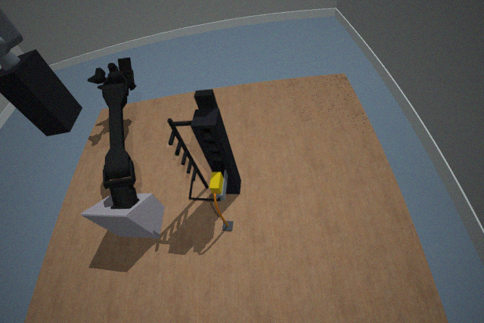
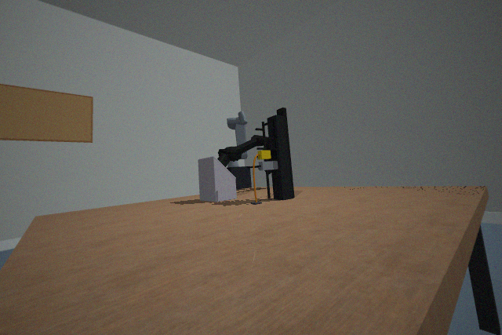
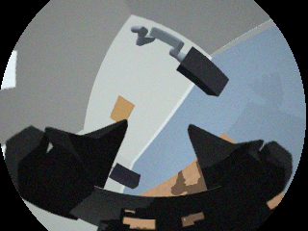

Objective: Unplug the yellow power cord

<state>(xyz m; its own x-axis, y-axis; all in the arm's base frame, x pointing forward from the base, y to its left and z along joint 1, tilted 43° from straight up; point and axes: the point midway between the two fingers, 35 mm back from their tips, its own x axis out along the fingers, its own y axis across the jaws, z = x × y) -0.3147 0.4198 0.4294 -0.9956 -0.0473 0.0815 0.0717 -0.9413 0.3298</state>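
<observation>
My gripper tip is now 63 cm short of the yellow plug, 55 cm to the left of it and 1 cm above it. From my gripper tip the other things lie so: grey anchor (62 cm to the right, 62 cm ahead, 20 cm below).
</observation>
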